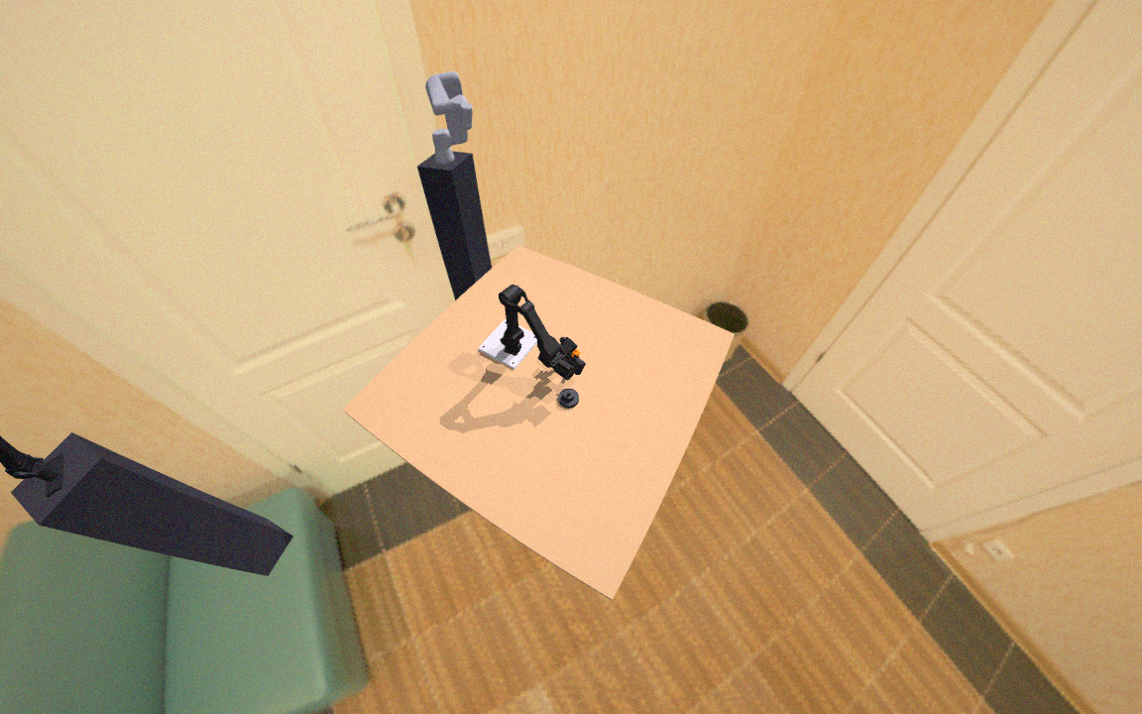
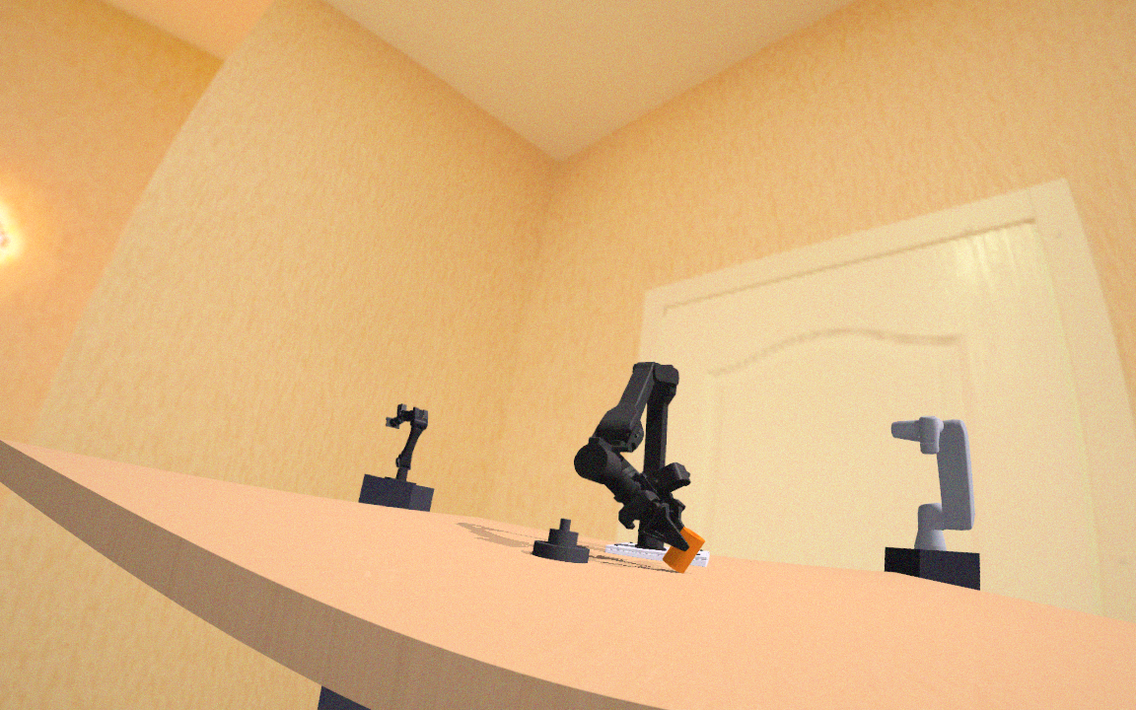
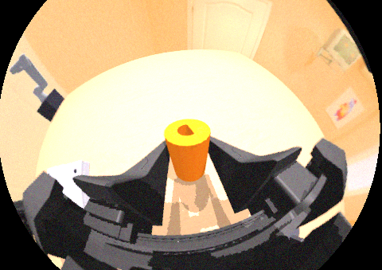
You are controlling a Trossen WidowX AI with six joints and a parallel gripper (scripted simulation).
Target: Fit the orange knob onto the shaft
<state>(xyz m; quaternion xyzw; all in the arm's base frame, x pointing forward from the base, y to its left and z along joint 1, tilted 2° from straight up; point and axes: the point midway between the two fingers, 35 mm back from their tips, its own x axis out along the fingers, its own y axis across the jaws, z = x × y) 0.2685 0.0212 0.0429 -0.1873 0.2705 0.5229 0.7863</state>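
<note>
Now: gripper tip 1 cm to the left of the orange knob. Round my gripper tip: round pedestal 20 cm to the right, 4 cm ahead, 1 cm below.
</note>
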